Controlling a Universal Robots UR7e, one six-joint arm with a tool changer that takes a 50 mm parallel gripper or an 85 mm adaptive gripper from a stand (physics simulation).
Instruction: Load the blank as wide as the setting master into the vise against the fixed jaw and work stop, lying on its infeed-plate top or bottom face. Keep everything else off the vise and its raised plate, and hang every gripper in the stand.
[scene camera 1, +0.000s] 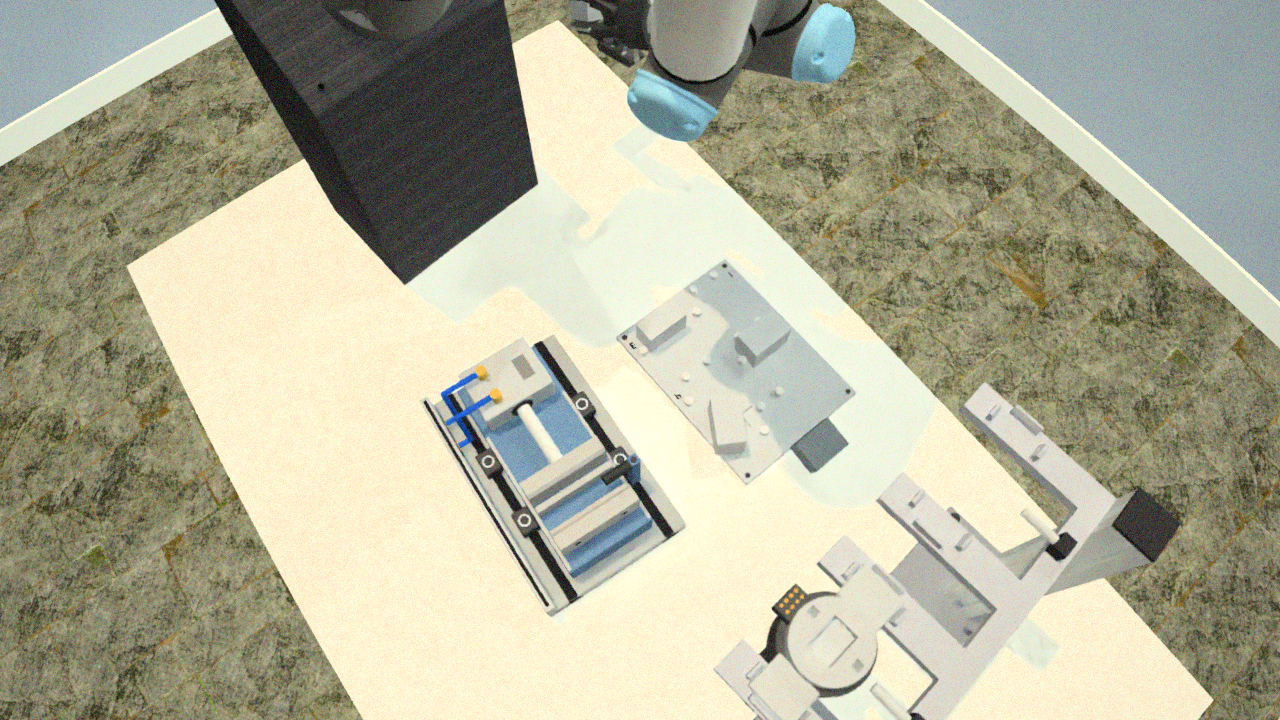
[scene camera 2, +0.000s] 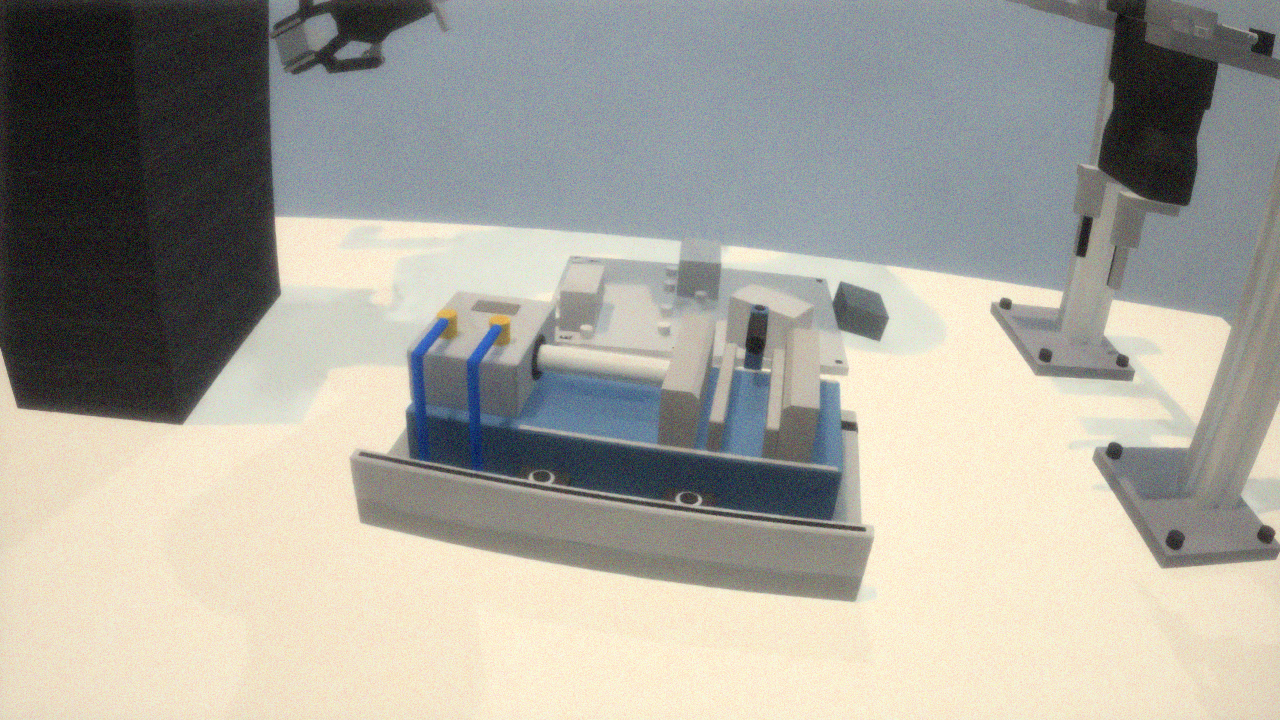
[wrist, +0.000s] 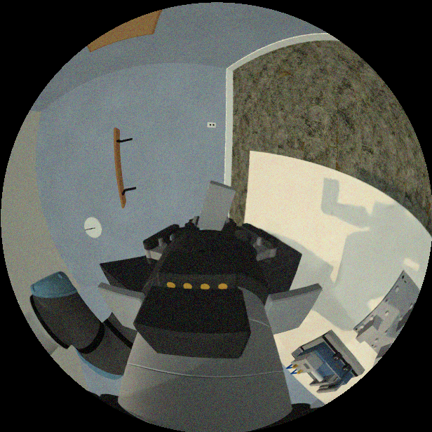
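My gripper (scene camera 2: 302, 44) (wrist: 215, 220) is shut on a light grey block (wrist: 217, 204), high above the table near the dark column; it shows partly at scene camera 1's top edge. The vise (scene camera 1: 565, 413) (scene camera 2: 590, 402) has a blue body, with no block between its moving jaw (scene camera 2: 684, 385) and fixed jaw (scene camera 2: 801, 394). The dark work stop (scene camera 1: 617, 471) (scene camera 2: 757, 331) stands at its far side. Three grey blocks (scene camera 1: 662, 328) (scene camera 1: 760, 343) (scene camera 1: 727, 428) sit on the infeed plate (scene camera 1: 805, 376) (scene camera 2: 626, 300). A darker block (scene camera 1: 819, 445) (scene camera 2: 861, 310) lies beside it.
A tall dark column (scene camera 1: 420, 161) (scene camera 2: 134, 179) stands left of the plate. The gripper stand (scene camera 1: 1074, 537) (scene camera 2: 1248, 313) is at the right, with another black gripper body (scene camera 2: 1159, 116) hanging in it. Blue hoses (scene camera 2: 474, 394) run down the vise's near side.
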